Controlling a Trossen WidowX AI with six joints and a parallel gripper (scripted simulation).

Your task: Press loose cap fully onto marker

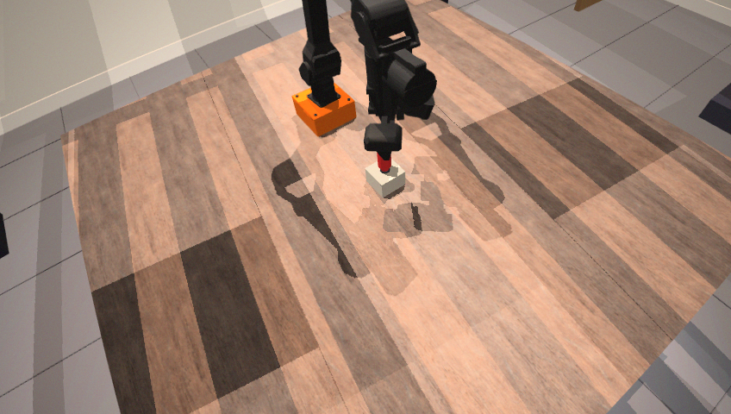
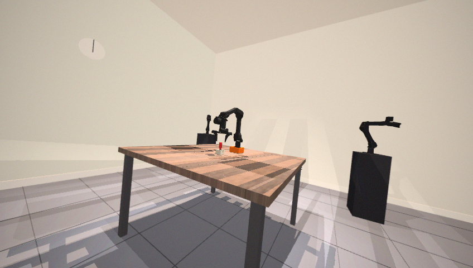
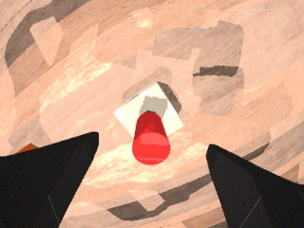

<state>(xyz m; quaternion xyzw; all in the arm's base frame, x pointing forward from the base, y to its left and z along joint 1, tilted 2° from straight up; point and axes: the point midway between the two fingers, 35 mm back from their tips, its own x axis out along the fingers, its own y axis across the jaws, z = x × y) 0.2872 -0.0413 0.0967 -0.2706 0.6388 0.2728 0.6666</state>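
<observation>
Now: the red cap 3 cm below my gripper tip and 1 cm behind it. Also, from my gripper tip: holder block: 9 cm below, 1 cm behind.
</observation>
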